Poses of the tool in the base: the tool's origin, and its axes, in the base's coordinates. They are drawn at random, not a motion.
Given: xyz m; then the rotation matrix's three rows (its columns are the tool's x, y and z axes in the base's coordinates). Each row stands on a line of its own.
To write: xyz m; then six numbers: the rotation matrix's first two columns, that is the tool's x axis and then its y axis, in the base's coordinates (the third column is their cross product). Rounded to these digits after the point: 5 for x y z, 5 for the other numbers.
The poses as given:
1:
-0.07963 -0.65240 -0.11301
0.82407 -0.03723 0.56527
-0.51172 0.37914 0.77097
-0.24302 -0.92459 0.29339
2:
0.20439 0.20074 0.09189
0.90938 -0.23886 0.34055
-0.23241 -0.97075 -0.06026
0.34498 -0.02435 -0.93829
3:
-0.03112 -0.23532 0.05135
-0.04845 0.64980 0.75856
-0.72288 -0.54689 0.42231
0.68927 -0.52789 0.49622
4:
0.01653 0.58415 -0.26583
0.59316 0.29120 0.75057
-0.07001 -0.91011 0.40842
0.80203 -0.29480 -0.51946
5:
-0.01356 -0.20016 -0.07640
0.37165 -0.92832 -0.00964
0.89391 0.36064 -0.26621
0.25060 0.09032 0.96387
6:
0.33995 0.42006 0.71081
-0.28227 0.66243 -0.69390
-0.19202 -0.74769 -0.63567
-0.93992 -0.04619 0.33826
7:
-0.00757 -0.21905 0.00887
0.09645 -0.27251 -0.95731
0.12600 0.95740 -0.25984
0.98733 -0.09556 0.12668
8:
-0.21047 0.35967 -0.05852
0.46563 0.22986 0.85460
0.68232 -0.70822 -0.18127
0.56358 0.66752 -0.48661
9:
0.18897 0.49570 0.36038
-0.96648 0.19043 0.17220
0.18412 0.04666 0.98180
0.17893 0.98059 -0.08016
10:
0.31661 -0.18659 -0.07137
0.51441 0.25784 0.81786
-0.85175 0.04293 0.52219
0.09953 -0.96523 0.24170
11:
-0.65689 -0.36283 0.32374
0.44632 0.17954 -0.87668
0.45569 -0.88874 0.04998
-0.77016 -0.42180 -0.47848
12:
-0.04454 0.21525 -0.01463
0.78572 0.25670 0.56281
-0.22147 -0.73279 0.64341
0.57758 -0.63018 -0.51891
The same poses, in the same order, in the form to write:
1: -0.07963 -0.65240 -0.11301 0.82407 -0.51172 -0.24302 -0.03723 0.37914 -0.92459
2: 0.20439 0.20074 0.09189 0.90938 -0.23241 0.34498 -0.23886 -0.97075 -0.02435
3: -0.03112 -0.23532 0.05135 -0.04845 -0.72288 0.68927 0.64980 -0.54689 -0.52789
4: 0.01653 0.58415 -0.26583 0.59316 -0.07001 0.80203 0.29120 -0.91011 -0.29480
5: -0.01356 -0.20016 -0.07640 0.37165 0.89391 0.25060 -0.92832 0.36064 0.09032
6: 0.33995 0.42006 0.71081 -0.28227 -0.19202 -0.93992 0.66243 -0.74769 -0.04619
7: -0.00757 -0.21905 0.00887 0.09645 0.12600 0.98733 -0.27251 0.95740 -0.09556
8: -0.21047 0.35967 -0.05852 0.46563 0.68232 0.56358 0.22986 -0.70822 0.66752
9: 0.18897 0.49570 0.36038 -0.96648 0.18412 0.17893 0.19043 0.04666 0.98059
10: 0.31661 -0.18659 -0.07137 0.51441 -0.85175 0.09953 0.25784 0.04293 -0.96523
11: -0.65689 -0.36283 0.32374 0.44632 0.45569 -0.77016 0.17954 -0.88874 -0.42180
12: -0.04454 0.21525 -0.01463 0.78572 -0.22147 0.57758 0.25670 -0.73279 -0.63018
